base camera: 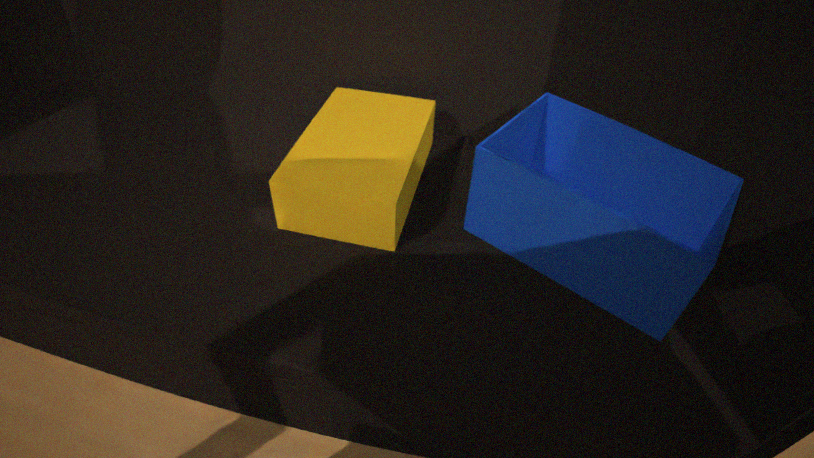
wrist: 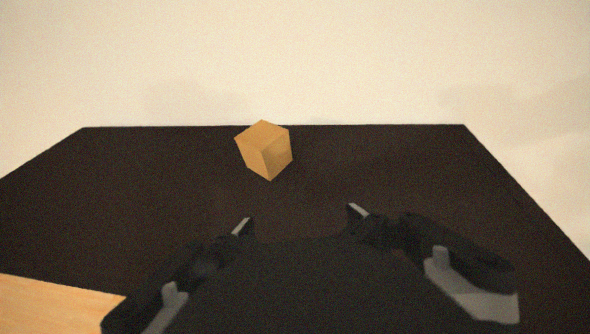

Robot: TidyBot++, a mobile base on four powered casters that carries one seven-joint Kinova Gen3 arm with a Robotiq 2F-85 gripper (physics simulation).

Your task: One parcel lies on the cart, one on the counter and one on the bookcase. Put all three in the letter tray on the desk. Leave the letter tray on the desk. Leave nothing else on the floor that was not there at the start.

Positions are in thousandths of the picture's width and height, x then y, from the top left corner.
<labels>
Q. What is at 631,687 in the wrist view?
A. The gripper.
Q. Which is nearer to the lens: the blue open box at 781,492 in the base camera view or the yellow box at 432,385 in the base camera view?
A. The blue open box.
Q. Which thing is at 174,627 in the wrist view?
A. A dark brown bookcase.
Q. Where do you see a dark brown bookcase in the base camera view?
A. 180,532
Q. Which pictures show the yellow box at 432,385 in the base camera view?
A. The base camera view only.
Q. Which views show the blue open box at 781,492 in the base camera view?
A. The base camera view only.
</labels>
